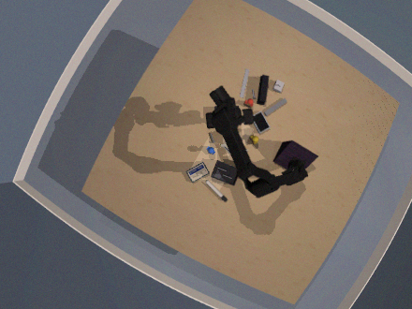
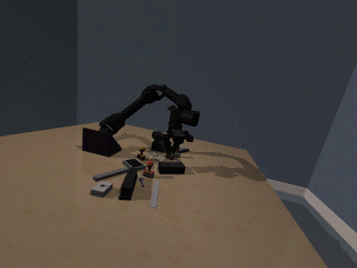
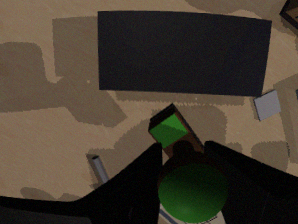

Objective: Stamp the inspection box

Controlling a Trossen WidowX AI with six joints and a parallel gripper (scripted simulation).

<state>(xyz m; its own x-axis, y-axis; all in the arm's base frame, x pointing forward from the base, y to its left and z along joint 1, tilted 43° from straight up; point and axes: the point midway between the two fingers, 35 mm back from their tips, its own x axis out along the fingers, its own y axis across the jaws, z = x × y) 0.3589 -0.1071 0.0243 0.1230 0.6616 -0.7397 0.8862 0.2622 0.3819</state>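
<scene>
Now: gripper tip right at the green stamp. Also, from my gripper tip: red-knobbed stamp 12 cm to the right, 6 cm behind, 4 cm below; black box 5 cm to the right, 4 cm below, 2 cm ahead; white card 9 cm to the left, 7 cm behind, 6 cm below.
</scene>
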